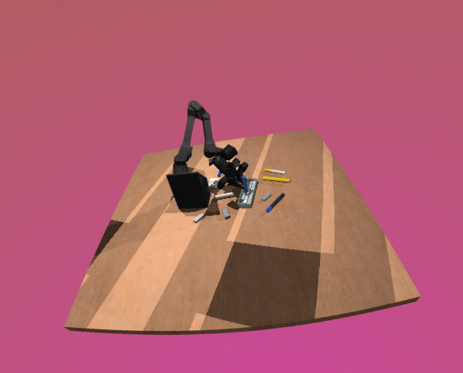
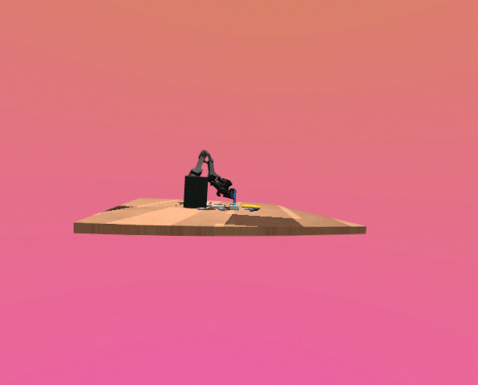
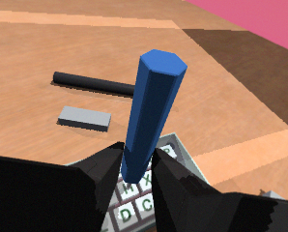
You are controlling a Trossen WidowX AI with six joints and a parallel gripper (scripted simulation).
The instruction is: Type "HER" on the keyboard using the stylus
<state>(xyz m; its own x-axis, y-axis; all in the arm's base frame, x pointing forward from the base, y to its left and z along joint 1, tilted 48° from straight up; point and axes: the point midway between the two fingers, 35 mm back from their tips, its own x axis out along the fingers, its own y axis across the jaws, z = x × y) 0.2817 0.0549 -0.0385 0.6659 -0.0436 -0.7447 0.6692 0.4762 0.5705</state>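
Now: the grey block 90 mm ahead of my gripper tip, 10 mm to the right of it and 70 mm below it. From my gripper tip the other things lie so: blue stylus: 20 mm below; white stick: 110 mm behind, 30 mm to the left, 60 mm below.
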